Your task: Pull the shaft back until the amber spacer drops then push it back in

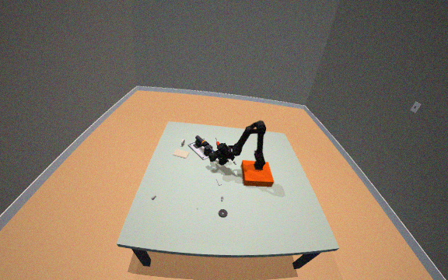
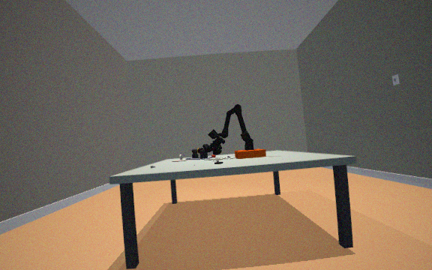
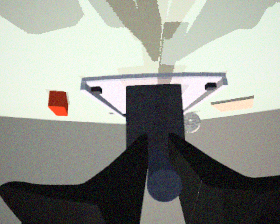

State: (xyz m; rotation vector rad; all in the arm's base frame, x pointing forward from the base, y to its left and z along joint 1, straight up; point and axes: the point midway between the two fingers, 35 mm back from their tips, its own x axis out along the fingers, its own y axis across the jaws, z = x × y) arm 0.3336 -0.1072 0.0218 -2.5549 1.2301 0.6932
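My gripper tip is 40 mm to the left of the dark round shaft, 30 mm short of it and 20 mm below it. From my gripper tip the other things lie so: amber spacer 100 mm to the right, 80 mm ahead, 20 mm above; then tan pad 260 mm ahead, 60 mm below, 30 mm to the right; then pale ring 260 mm ahead, 160 mm to the right, 30 mm below.
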